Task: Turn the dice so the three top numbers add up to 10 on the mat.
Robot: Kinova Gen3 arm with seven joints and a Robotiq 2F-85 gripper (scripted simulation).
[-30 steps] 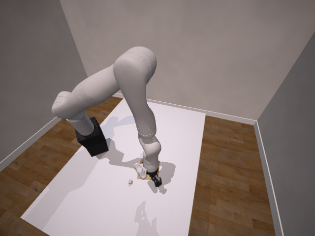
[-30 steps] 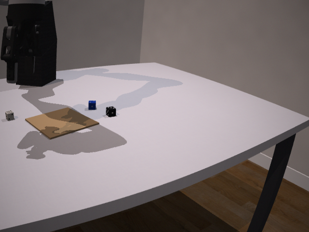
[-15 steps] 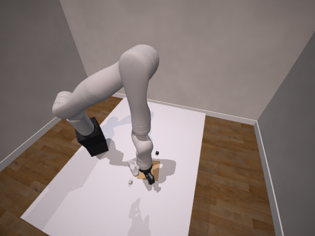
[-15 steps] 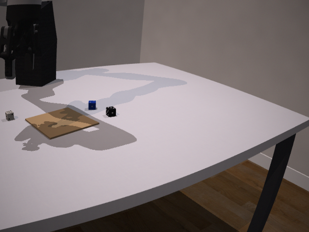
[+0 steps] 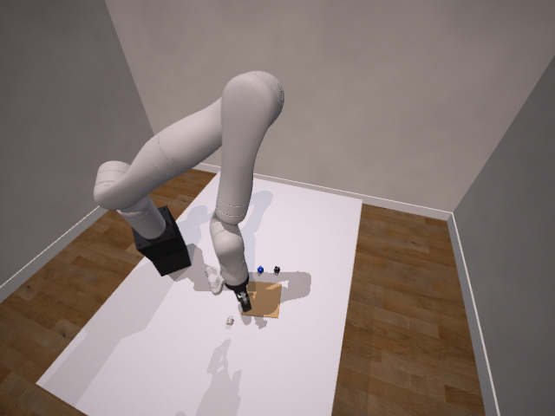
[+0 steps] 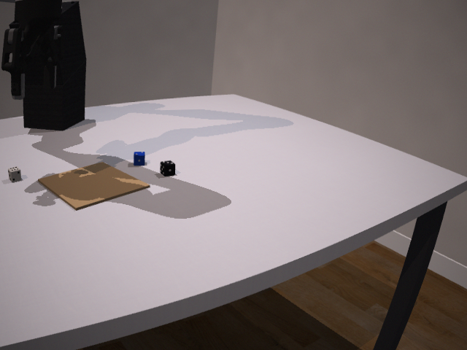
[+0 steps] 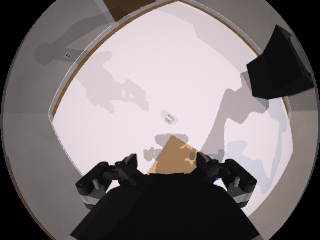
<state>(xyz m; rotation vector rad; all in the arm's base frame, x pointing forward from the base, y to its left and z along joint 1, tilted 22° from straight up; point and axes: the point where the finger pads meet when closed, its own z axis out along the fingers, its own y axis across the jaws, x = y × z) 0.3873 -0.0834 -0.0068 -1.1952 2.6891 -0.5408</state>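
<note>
My hand is 2 cm past the blue die, 20 cm to the right of it and 15 cm above it. From my hand the other things lie so: white die 5 cm behind, 4 cm to the right, 15 cm below; tan mat 3 cm ahead, 9 cm to the left, 15 cm below; black die 5 cm ahead, 22 cm to the left, 15 cm below.
</note>
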